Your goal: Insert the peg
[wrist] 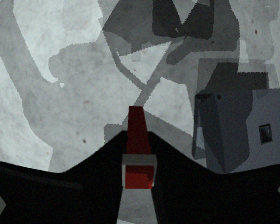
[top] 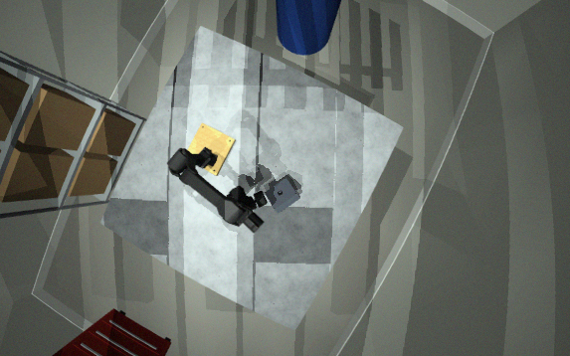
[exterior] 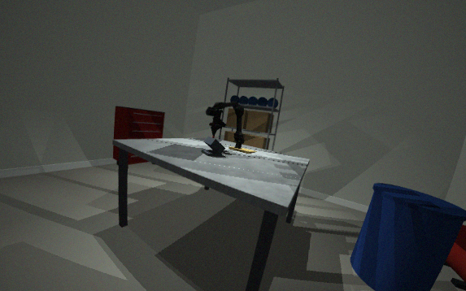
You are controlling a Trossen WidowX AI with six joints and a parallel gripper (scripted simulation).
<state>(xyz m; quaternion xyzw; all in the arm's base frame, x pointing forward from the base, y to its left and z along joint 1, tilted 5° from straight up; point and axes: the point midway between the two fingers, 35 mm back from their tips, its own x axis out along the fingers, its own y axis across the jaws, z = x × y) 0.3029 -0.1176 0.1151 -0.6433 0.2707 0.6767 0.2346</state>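
Right now the sloped grey panel is 13 cm ahead of my gripper tip, 10 cm to the left of it and 5 cm below it. Also, from my gripper tip: red peg 2 cm above.
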